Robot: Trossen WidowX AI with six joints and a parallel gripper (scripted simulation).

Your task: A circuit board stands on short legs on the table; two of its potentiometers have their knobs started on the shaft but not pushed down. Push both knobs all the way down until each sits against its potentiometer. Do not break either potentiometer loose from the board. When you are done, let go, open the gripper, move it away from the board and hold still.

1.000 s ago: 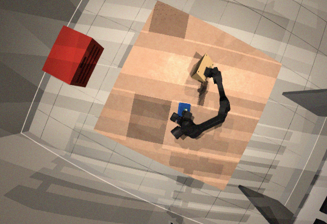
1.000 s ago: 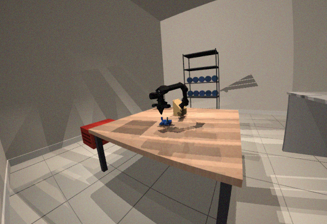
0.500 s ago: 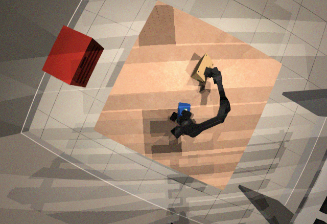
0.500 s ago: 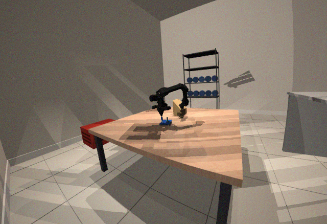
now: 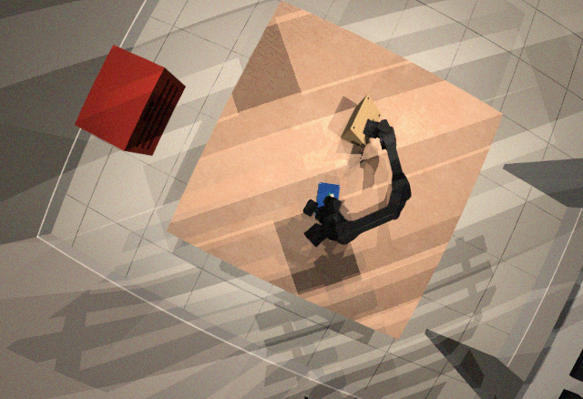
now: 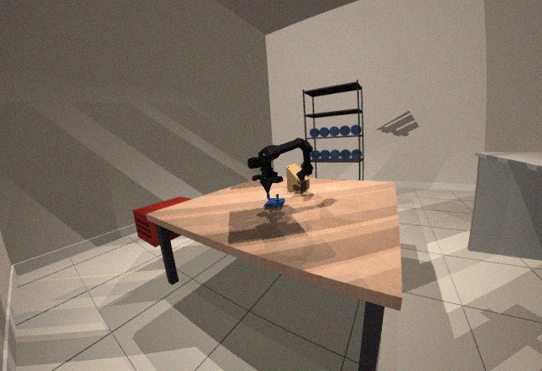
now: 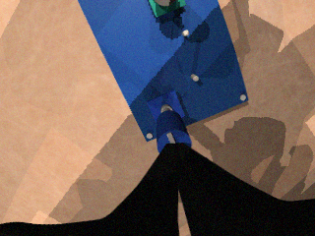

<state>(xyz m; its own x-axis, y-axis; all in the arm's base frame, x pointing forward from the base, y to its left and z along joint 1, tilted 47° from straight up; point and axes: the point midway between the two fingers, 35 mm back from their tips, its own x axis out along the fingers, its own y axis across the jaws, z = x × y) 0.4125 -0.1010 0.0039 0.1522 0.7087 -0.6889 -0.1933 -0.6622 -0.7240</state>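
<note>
Now: gripper tip 20 mm above the dark knob. The rest, counted from my gripper tip: grey knob 90 mm behind, 20 mm to the left, 40 mm below; then green potentiometer 90 mm behind, 20 mm to the left, 50 mm below.
</note>
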